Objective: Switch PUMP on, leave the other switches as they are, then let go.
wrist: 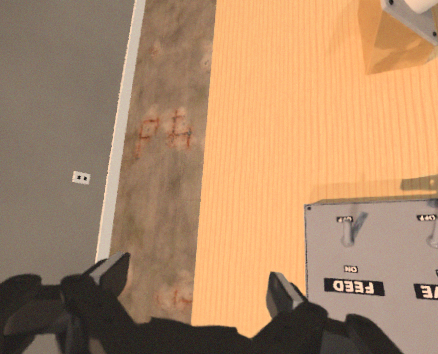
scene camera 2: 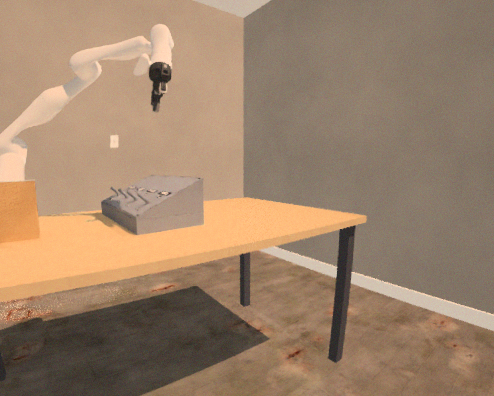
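Pixels of known places: gripper, fingertip midpoint: point(wrist: 198, 277) point(scene camera 2: 159, 102); arm's base, origin of the base link: point(scene camera 2: 9, 201).
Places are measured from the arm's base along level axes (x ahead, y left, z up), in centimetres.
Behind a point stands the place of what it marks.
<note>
The grey switch box point(scene camera 2: 172, 210) {x 47.3, y -24.7, z -5.0 cm} point(wrist: 325, 325) with a sloped top stands on the table. Several levers stand out of it in the scene view, where its labels are too small to read. In the wrist view part of the box shows at the lower right. The FEED switch point(wrist: 348, 234) {x 40.6, y -17.1, z -0.4 cm} there leans toward its OFF label. A second switch point(wrist: 434, 236) {x 41.7, y -5.7, z -1.0 cm} is cut off at the right edge, its label ending in VE. PUMP cannot be read in either view. My gripper point(scene camera 2: 156, 109) {x 41.3, y -27.7, z 29.8 cm} point(wrist: 198, 277) {x 41.3, y -27.7, z 29.8 cm} is open and empty, pointing down, high above the box and off beyond its FEED end.
The wooden table point(scene camera 2: 280, 215) {x 95.4, y -33.2, z -11.8 cm} point(wrist: 260, 125) {x 13.5, y -31.7, z -11.8 cm} has a long free edge beside the floor. The orange block point(scene camera 2: 17, 210) {x 2.0, y -6.6, z -2.3 cm} point(wrist: 395, 57) {x 8.1, y -2.5, z -7.0 cm} under the arm's base stands on it. A grey wall point(scene camera 2: 370, 125) point(wrist: 50, 100) rises beyond the table's end.
</note>
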